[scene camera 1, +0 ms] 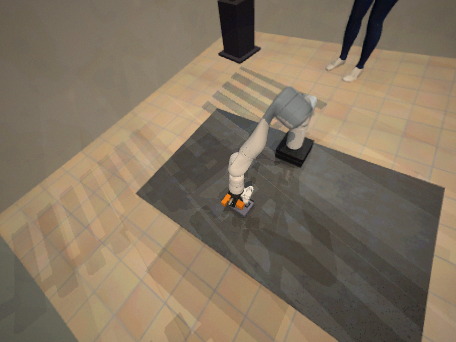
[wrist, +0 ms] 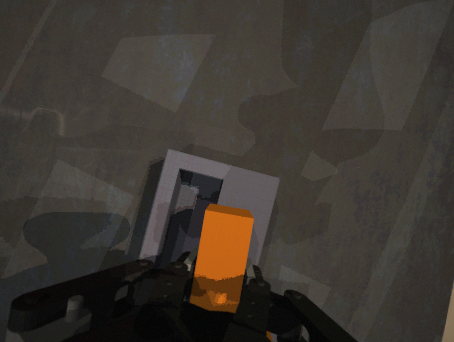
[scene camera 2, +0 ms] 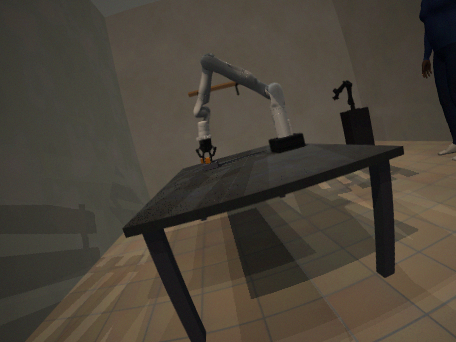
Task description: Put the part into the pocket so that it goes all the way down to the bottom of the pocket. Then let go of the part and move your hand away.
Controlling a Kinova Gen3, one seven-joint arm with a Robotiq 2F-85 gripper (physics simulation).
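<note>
The orange part is a long block. My gripper is shut on it across its sides, and both of its ends stick out past the fingers. The grey-violet block lies on the table. In the wrist view its rectangular pocket shows dark at the left and far side of the part. The part is above the block, over the pocket's right edge and the solid face right of it. Its near end and the pocket's near end are hidden.
The dark table carries the block and the arm's black base. Beyond the table stand a black pedestal and a person. Shadows lie across the table.
</note>
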